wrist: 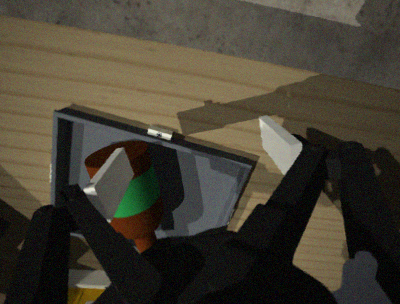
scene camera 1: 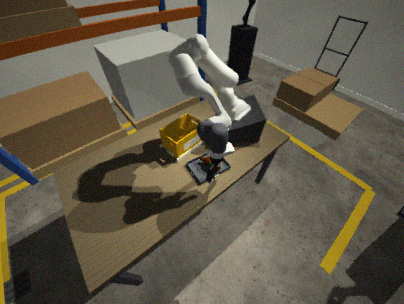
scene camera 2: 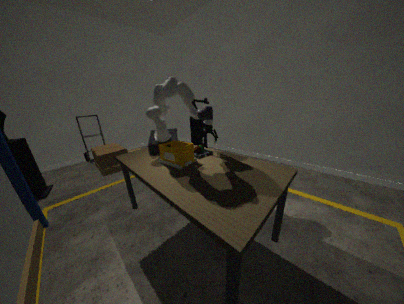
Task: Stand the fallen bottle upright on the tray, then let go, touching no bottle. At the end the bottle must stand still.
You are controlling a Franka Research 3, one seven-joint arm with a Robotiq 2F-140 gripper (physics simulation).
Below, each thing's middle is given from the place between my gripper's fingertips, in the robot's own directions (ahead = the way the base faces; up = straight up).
Labels:
My hand is 50 mm past the bottle [wrist: 141, 210], 120 mm to the left of it and 50 mm above it.

